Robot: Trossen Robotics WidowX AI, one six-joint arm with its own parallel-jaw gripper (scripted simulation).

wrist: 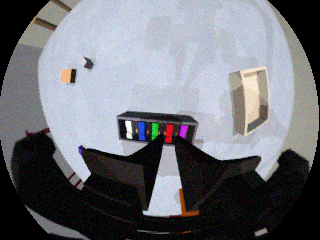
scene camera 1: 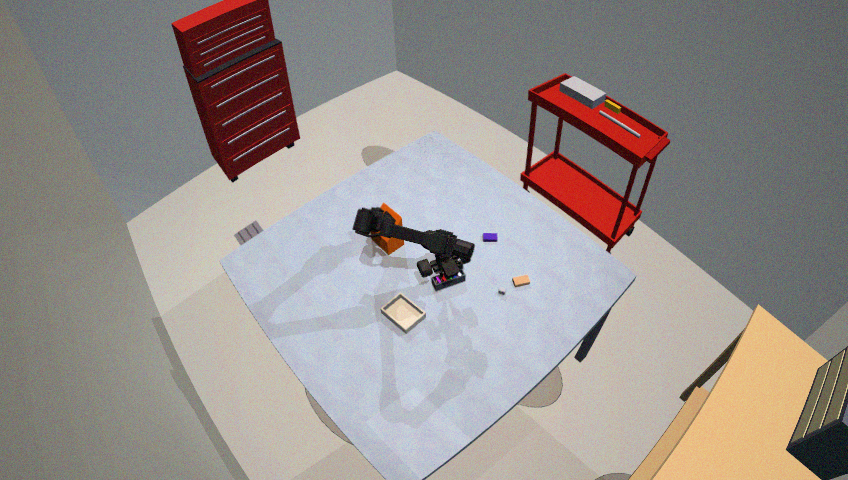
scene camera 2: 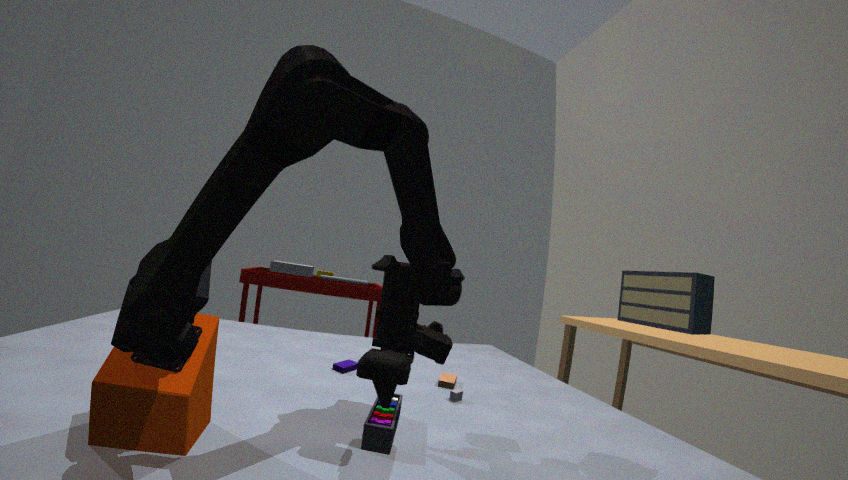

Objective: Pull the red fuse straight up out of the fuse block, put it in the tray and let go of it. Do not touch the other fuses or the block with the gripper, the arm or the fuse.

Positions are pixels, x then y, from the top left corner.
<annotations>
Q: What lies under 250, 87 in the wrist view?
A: A beige tray.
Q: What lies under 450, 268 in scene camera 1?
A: My gripper.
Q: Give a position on a beige tray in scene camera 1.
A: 401, 311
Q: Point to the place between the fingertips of my gripper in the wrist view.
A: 169, 137
</annotations>
